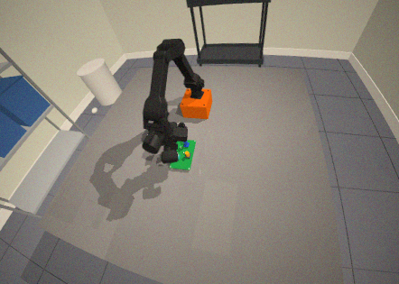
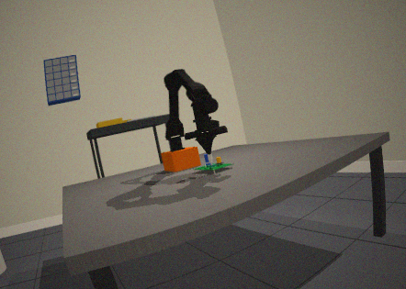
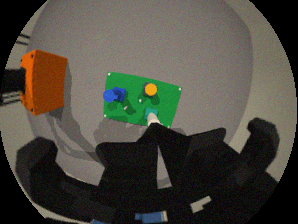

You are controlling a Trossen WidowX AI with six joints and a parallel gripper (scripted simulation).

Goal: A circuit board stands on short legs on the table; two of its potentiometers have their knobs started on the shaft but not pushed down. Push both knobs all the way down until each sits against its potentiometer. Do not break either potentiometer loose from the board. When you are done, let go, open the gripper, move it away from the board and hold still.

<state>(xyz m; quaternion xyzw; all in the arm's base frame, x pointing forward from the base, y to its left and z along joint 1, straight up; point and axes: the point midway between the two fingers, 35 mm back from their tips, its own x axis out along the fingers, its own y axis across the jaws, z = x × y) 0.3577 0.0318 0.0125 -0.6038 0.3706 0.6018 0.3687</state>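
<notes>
Right now my gripper tip is 1 cm above the white knob. From my gripper tip the other things lie so: blue knob (7 cm behind, 2 cm below, 1 cm to the left).
</notes>
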